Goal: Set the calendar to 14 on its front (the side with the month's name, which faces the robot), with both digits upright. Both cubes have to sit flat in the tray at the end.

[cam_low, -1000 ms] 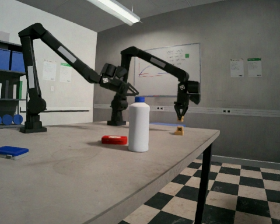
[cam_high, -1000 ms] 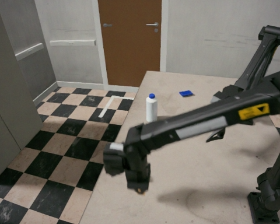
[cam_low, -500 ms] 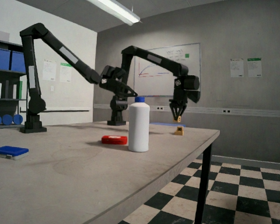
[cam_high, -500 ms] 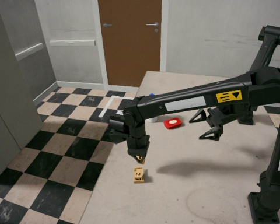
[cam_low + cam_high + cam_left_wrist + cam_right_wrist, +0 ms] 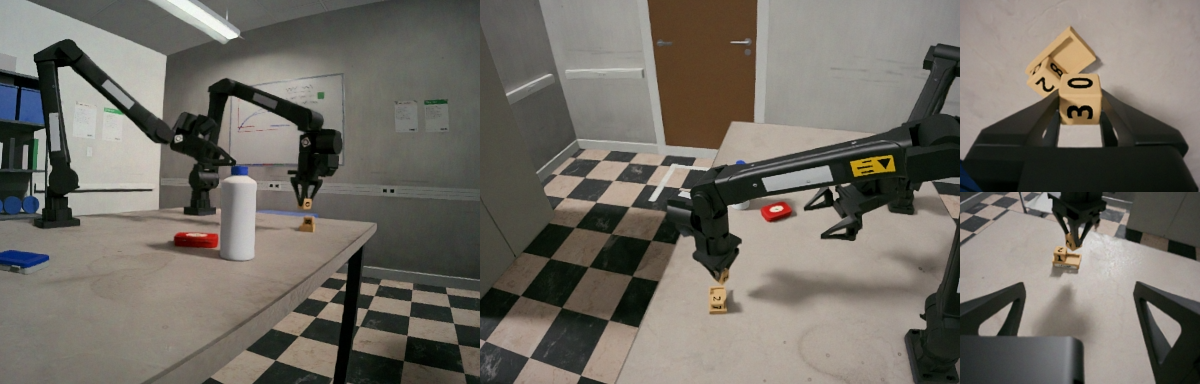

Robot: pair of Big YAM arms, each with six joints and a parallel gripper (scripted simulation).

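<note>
The wooden calendar tray is 20 mm to the left of my left hand and 80 mm below it. Round my left hand: bottle: 50 mm ahead, 370 mm to the right, 10 mm below; then blue flat box: 110 mm behind, 720 mm to the right, 80 mm below; then red flat box: 70 mm behind, 370 mm to the right, 70 mm below.
</note>
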